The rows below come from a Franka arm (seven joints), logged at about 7 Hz.
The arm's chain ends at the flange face. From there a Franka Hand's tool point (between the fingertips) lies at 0.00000 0.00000 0.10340 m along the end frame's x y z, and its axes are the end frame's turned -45 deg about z.
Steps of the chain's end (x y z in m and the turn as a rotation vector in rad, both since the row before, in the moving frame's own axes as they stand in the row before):
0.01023, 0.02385, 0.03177, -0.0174, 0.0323, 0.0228
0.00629, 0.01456, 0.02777, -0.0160, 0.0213, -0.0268
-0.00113, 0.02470, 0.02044, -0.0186, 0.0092, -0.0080
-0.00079, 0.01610, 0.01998, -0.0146, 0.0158, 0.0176
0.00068, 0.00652, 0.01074, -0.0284, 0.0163, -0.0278
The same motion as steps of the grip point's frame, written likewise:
-0.00858, 0.02774, 0.03170, -0.0351, 0.0105, 0.0228
-0.00542, 0.01746, 0.02773, -0.0264, 0.0037, -0.0268
-0.01894, 0.01870, 0.02042, -0.0197, -0.0066, -0.0080
-0.01187, 0.01305, 0.01996, -0.0215, 0.0008, 0.0176
-0.00497, 0.00837, 0.01068, -0.0316, -0.0086, -0.0278

